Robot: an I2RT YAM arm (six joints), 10 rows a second.
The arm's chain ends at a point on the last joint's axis. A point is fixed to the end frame.
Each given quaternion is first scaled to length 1.
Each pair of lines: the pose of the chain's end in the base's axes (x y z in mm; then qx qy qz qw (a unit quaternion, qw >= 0)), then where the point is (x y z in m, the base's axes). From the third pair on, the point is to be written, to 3 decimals.
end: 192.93, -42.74, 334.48, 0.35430, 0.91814, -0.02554, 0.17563
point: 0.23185 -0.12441 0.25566
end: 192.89, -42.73, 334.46, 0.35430, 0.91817, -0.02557, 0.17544
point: 0.23178 -0.12439 0.25561
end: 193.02, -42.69, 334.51, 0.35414, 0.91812, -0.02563, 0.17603
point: 0.232 -0.124 0.256
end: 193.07, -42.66, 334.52, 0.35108, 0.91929, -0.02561, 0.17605
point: 0.233 -0.124 0.256
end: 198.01, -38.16, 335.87, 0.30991, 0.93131, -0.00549, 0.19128
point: 0.248 -0.115 0.258
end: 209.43, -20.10, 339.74, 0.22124, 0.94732, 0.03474, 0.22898
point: 0.279 -0.084 0.266
